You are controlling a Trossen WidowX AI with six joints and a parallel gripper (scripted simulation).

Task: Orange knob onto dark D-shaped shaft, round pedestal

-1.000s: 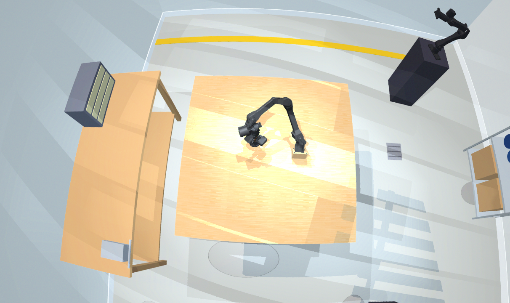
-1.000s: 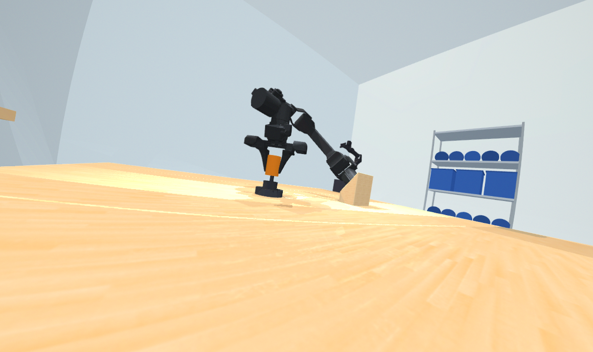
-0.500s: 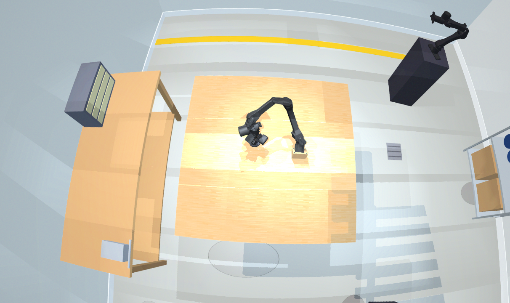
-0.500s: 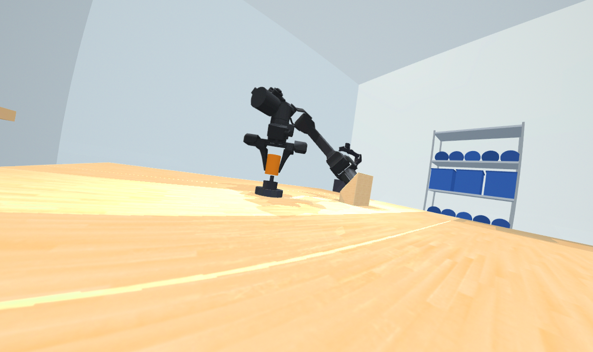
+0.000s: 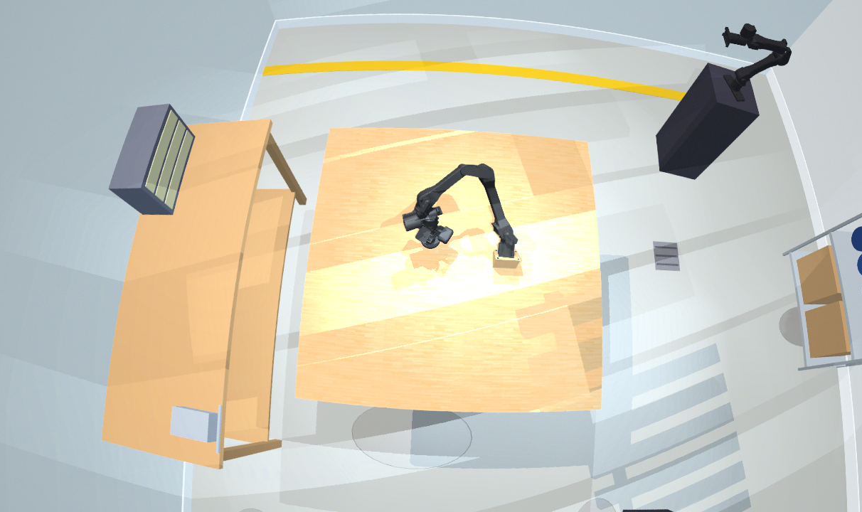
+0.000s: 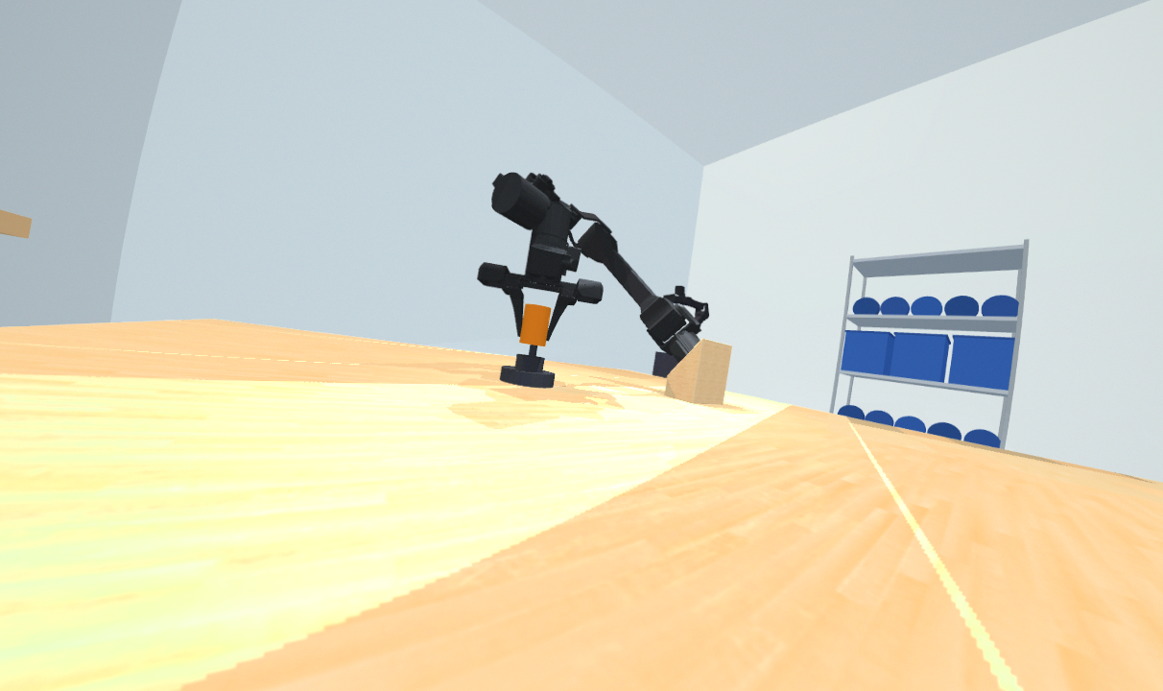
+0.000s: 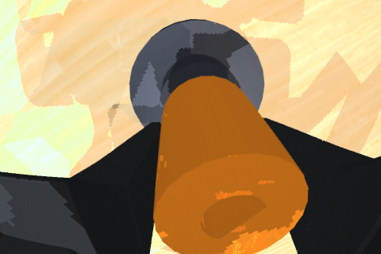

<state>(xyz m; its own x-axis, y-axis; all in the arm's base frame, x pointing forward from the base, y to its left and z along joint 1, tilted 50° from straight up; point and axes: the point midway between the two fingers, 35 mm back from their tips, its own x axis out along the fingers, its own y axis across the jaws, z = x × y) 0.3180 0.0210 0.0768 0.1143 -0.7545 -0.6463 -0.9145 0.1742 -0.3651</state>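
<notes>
Right now the orange knob is 2 cm above my gripper tip. The rest, counted from my gripper tip: dark pedestal: 4 cm below.
</notes>
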